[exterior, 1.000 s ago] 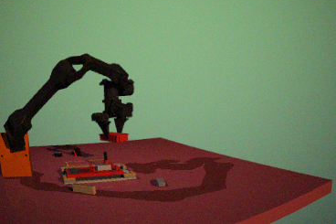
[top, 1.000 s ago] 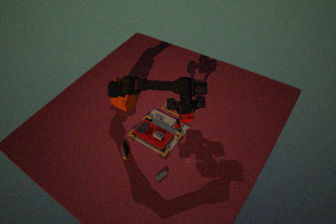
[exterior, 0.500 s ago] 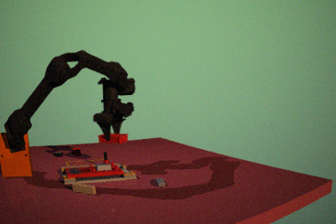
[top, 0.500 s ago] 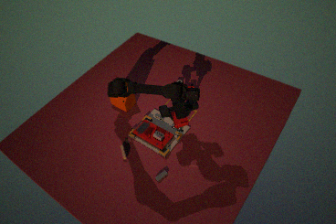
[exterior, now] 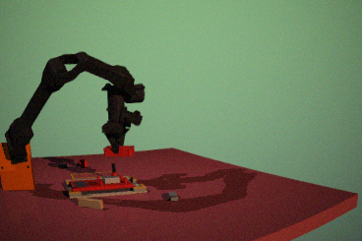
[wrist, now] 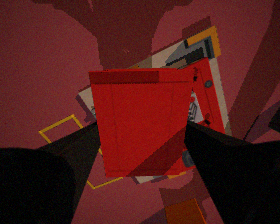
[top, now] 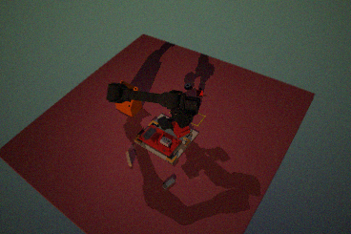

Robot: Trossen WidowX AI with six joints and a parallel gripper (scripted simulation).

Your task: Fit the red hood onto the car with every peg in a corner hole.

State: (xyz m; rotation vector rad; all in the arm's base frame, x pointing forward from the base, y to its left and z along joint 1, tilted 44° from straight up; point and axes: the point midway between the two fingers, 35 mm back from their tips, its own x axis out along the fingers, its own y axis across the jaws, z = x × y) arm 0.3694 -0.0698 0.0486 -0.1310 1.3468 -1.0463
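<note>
My gripper tip is 9 cm above the grey engine block, 6 cm past it and 5 cm to the left of it. From my gripper tip the other things lie so: tan wooden bar 21 cm to the right, 18 cm behind, 10 cm below; dark wheel 38 cm to the left, 15 cm behind, 10 cm below; red hood 1 cm above.
</note>
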